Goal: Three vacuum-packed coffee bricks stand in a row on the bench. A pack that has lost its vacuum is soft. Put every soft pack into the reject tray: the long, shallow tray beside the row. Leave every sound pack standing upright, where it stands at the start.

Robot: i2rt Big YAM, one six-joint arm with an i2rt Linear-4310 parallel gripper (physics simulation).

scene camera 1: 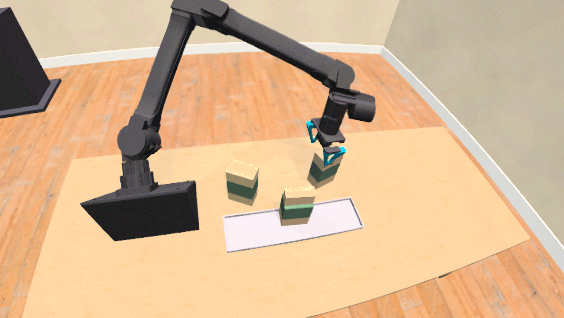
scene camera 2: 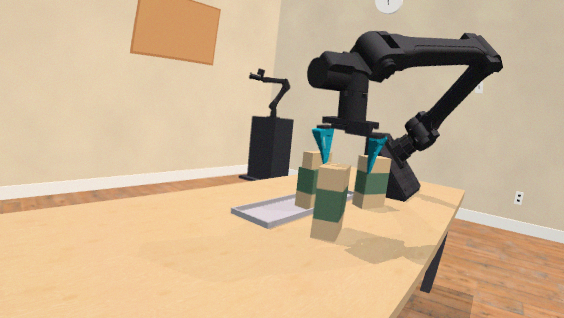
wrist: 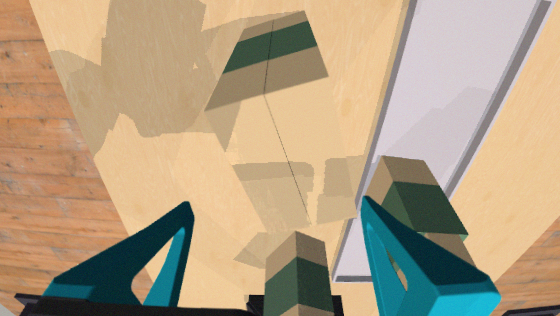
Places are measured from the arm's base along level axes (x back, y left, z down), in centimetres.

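Pixels of known places: gripper, fingertip midpoint: (scene camera 1: 319,153) (scene camera 2: 346,168) (wrist: 275,207); arm's base, origin of the base link: (scene camera 1: 139,191) (scene camera 2: 394,154).
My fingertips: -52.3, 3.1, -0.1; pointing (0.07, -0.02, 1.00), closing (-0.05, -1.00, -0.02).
For each thing: its top centre in the pictures, then the offset to it from my fingertips, as dx, dy, dz. Level surfaces: height alone.
- middle pack, middle of its top: (wrist: 438,304) (scene camera 2: 318,151) (scene camera 1: 300,192) +10.9, -12.7, -1.0
- reject tray, middle of its top: (wrist: 410,191) (scene camera 2: 305,199) (scene camera 1: 295,222) +11.0, -14.9, +11.9
- third pack, middle of its top: (scene camera 2: 375,156) (scene camera 1: 242,168) +24.1, -1.7, -0.7
- bench, its level: dz +13.3
Three tan coffee packs with green bands stand upright. My gripper (scene camera 1: 320,152) (scene camera 2: 347,167) (wrist: 275,207) is open and empty over the pack farthest from the arm's base (scene camera 1: 324,172) (scene camera 2: 330,205) (wrist: 295,135), its fingertips near the level of the pack's top, one on either side. The middle pack (scene camera 1: 296,212) (scene camera 2: 306,180) (wrist: 430,205) stands in the reject tray (scene camera 1: 250,235) (scene camera 2: 280,212) (wrist: 450,60); its green band juts out past its upper part. The third pack (scene camera 1: 242,188) (scene camera 2: 372,183) (wrist: 295,282) stands on the bench nearest the base, partly cut off in the wrist view.
The arm's black base (scene camera 1: 145,210) (scene camera 2: 403,175) is on the bench (scene camera 1: 150,280) (scene camera 2: 150,280), close to the third pack. A small second arm stands on a dark pedestal (scene camera 2: 270,147) beyond the bench. The tray's raised rim runs beside the packs.
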